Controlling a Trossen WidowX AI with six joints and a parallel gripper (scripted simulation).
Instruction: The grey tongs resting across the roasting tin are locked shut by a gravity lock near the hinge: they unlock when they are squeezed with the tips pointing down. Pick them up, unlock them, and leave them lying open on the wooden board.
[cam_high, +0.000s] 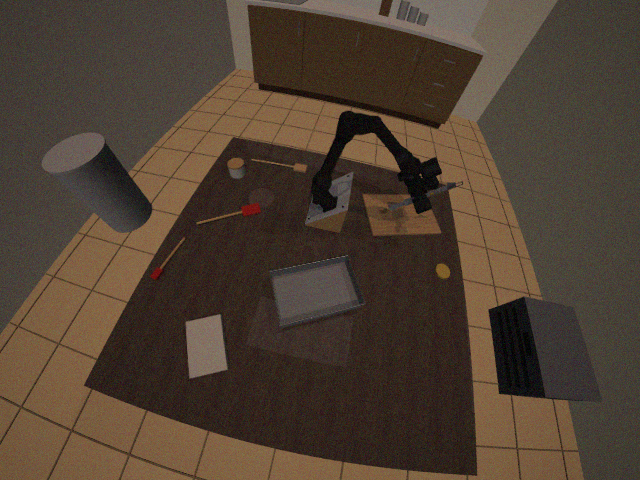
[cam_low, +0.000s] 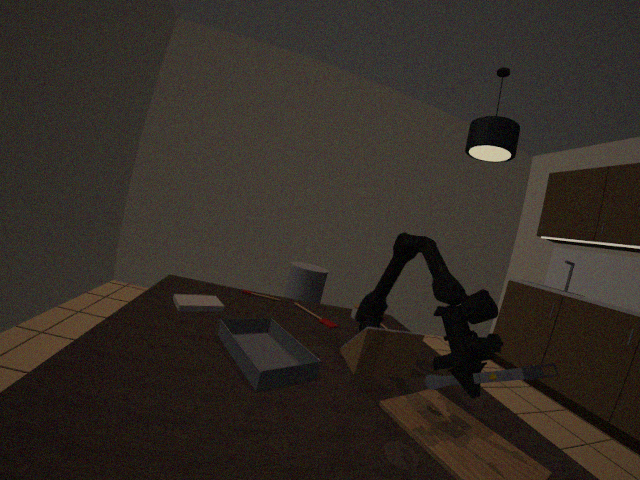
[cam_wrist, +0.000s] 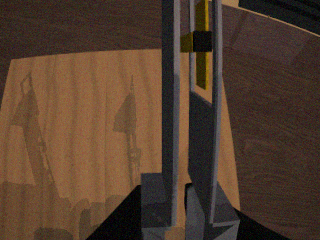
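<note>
My gripper tip is 40 mm past the wooden board, 30 mm to the left of it and 140 mm above it. The rest, counted from my gripper tip: yellow lock piece 20 mm to the left, 60 mm above; then small jar 100 mm behind, 870 mm to the right, 110 mm below; then grey roasting tin 430 mm ahead, 370 mm to the right, 120 mm below.
</note>
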